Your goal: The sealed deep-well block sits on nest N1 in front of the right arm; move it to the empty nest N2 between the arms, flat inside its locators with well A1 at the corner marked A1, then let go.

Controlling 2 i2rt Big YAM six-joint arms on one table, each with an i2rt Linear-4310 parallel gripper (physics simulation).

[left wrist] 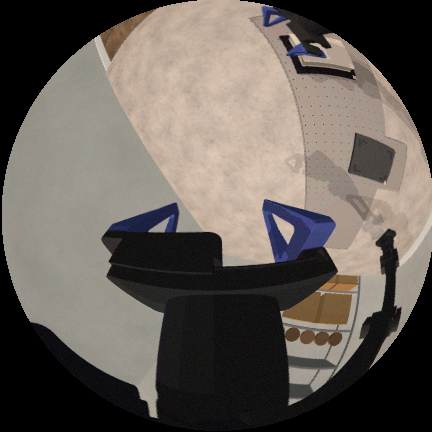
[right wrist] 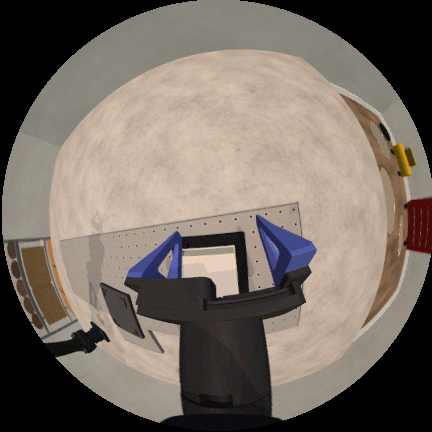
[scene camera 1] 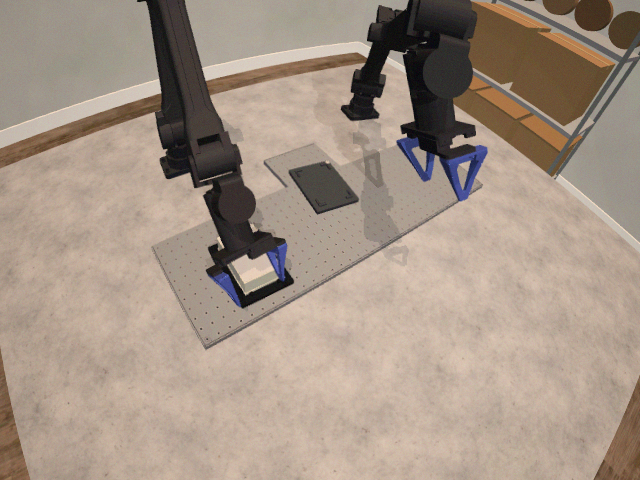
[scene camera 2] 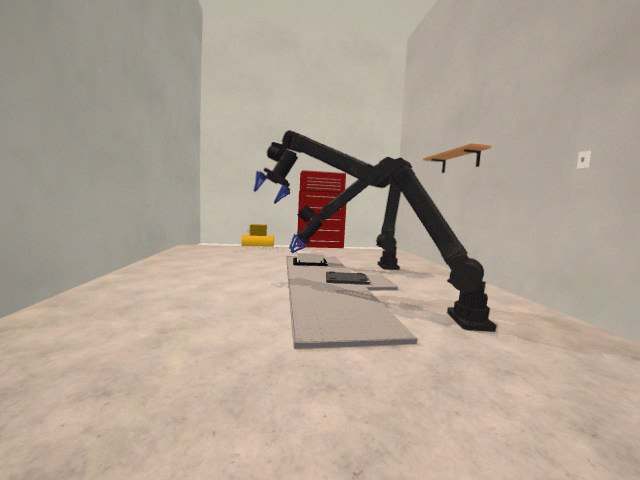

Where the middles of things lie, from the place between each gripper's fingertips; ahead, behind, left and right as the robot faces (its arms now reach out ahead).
I see the cream deep-well block [scene camera 1: 251, 275] 21 cm behind my left hand, 22 cm to the right of it and 27 cm below it.
Right now the cream deep-well block is 10 cm behind my right hand, 2 cm to the left of it and 2 cm below it.
